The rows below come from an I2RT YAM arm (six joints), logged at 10 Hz.
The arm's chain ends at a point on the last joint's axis. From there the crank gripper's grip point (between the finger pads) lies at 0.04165 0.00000 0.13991 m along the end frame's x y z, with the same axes.
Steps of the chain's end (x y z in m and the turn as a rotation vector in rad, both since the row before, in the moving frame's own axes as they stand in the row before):
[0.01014, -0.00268, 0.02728, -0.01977, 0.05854, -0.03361]
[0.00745, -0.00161, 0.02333, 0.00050, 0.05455, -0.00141]
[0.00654, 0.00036, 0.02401, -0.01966, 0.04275, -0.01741]
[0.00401, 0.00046, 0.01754, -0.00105, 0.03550, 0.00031]
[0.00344, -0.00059, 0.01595, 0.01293, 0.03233, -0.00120]
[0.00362, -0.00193, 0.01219, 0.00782, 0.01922, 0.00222]
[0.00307, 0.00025, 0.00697, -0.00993, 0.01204, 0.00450]
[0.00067, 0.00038, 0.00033, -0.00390, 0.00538, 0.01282]
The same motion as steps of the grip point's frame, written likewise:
[0.01828, -0.00148, 0.02459, -0.01977, 0.05854, -0.03361]
[0.01502, -0.00174, 0.02085, 0.00050, 0.05455, -0.00141]
[0.01250, 0.00232, 0.02208, -0.01966, 0.04275, -0.01741]
[0.00895, 0.00062, 0.01597, -0.00105, 0.03550, 0.00031]
[0.00794, -0.00244, 0.01452, 0.01293, 0.03233, -0.00120]
[0.00630, -0.00293, 0.01136, 0.00782, 0.01922, 0.00222]
[0.00475, 0.00183, 0.00645, -0.00993, 0.01204, 0.00450]
[0.00142, 0.00146, 0.00010, -0.00390, 0.00538, 0.01282]

